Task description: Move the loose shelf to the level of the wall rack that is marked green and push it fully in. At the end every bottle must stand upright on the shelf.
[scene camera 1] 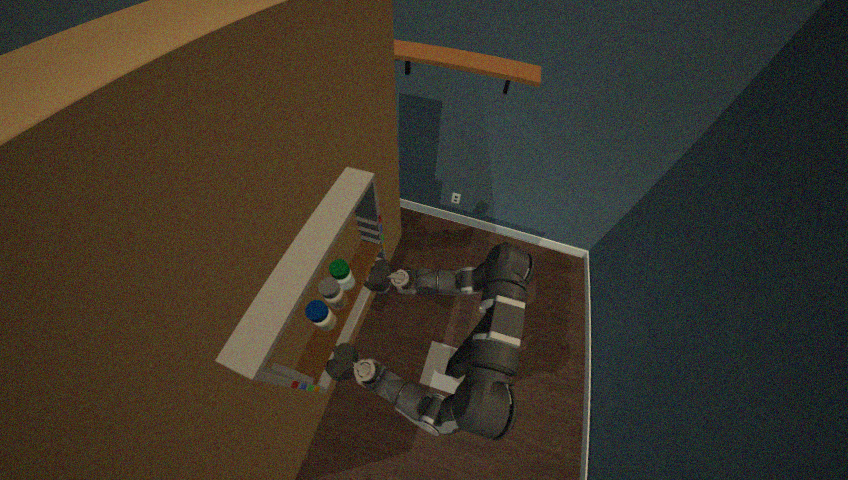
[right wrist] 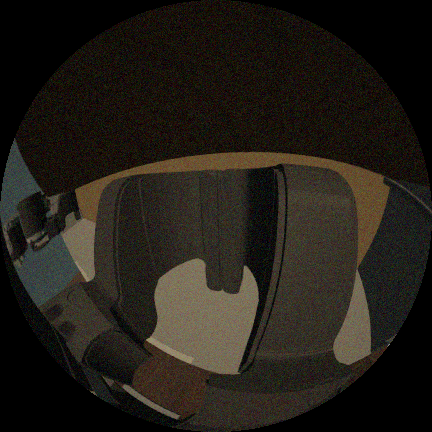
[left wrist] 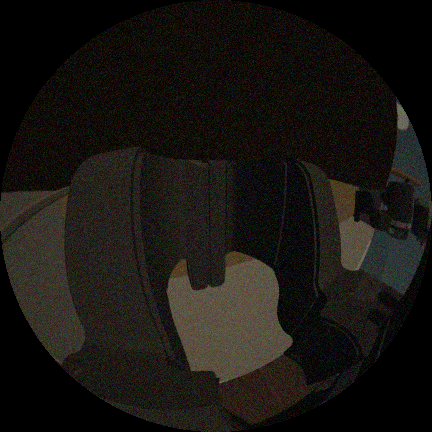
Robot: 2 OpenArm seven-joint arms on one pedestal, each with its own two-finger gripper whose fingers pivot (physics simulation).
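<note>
The loose shelf (scene camera 1: 314,352) (left wrist: 200,90) (right wrist: 215,90) is a brown board in the white wall rack (scene camera 1: 294,273) (left wrist: 225,325) (right wrist: 200,320); its dark underside fills the top of both wrist views. A green-capped bottle (scene camera 1: 340,272), a grey-capped bottle (scene camera 1: 330,291) and a blue-capped bottle (scene camera 1: 319,314) stand upright on it. My left gripper (scene camera 1: 334,364) (left wrist: 209,286) is shut and empty, below the shelf near its lower end. My right gripper (scene camera 1: 373,278) (right wrist: 223,290) is shut and empty, below the shelf near its upper end. Whether they touch the shelf is hidden.
Coloured marks, with a green mark (scene camera 1: 310,388) among them, are on the rack's side panels. A brown wall (scene camera 1: 148,237) stands behind the rack. A wooden rail (scene camera 1: 470,62) is on the blue wall. The robot's pale base plate (scene camera 1: 437,362) lies on the dark floor (scene camera 1: 392,333).
</note>
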